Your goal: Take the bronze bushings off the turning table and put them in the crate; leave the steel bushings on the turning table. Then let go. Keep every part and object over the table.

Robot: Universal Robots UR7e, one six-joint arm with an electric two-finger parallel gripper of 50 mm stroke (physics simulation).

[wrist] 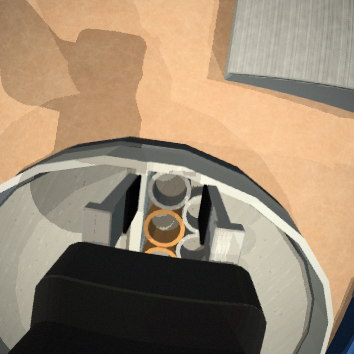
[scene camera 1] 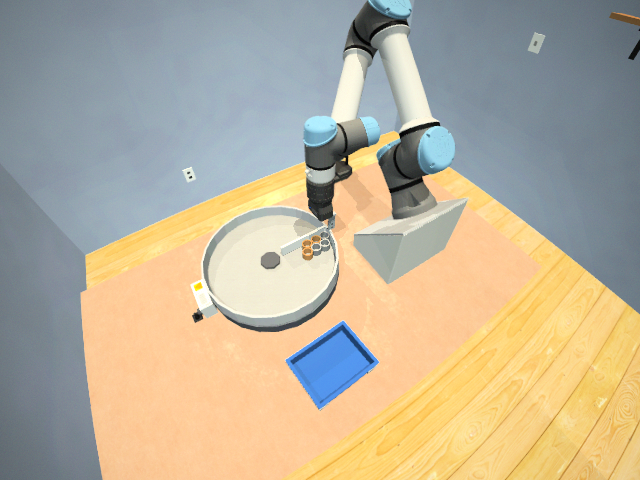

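Pixels of known places: gripper, fingertip midpoint: (wrist: 169,197) (scene camera 1: 327,224); arm's base, link origin: (scene camera 1: 415,211).
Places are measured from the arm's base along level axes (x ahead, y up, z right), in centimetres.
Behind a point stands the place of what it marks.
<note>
Three bronze bushings stand upright on the turning table (scene camera 1: 242,289) @(x 57.6, y -8.0, z 13.2 cm) (wrist: 280,295) @(x 38.3, y -8.0, z 1.9 cm), beside its straight divider: one bronze bushing (scene camera 1: 315,240) @(x 29.6, y -7.5, z 14.9 cm) (wrist: 164,228) @(x 31.2, y -8.1, z 14.0 cm), a second bronze bushing (scene camera 1: 307,244) @(x 32.7, y -7.4, z 15.1 cm) (wrist: 161,251) and a third bronze bushing (scene camera 1: 307,253), hidden in the wrist view. Three steel bushings stand close against them near the rim: one steel bushing (scene camera 1: 324,236) @(x 26.2, y -7.6, z 14.5 cm) (wrist: 170,190), another (scene camera 1: 325,244) @(x 27.9, y -7.8, z 11.8 cm) and a third (scene camera 1: 316,250) (wrist: 192,246). My gripper (scene camera 1: 328,222) @(x 26.0, y -0.8, z 13.4 cm) (wrist: 169,197) @(x 26.0, y -0.8, z 13.4 cm) is partly open and empty, above the bushings near the rim. The blue crate (scene camera 1: 331,364) @(x 49.2, y -12.8, z -18.5 cm) (wrist: 347,325) @(x 47.3, y -11.4, z -12.0 cm) is empty.
The divider (scene camera 1: 297,244) @(x 35.9, y -5.9, z 16.0 cm) (wrist: 137,225) @(x 29.4, y -4.1, z 15.7 cm) runs inward from the rim. A dark round hub (scene camera 1: 270,260) @(x 45.6, y -7.2, z 16.7 cm) is at the turning table's centre. A white control box (scene camera 1: 204,301) @(x 68.9, y -7.5, z 16.0 cm) sits at its left edge. The grey wedge-shaped robot stand (scene camera 1: 421,248) @(x 8.8, y -2.1, z -10.8 cm) (wrist: 295,45) @(x 15.7, y -3.9, z 5.6 cm) is to the right.
</note>
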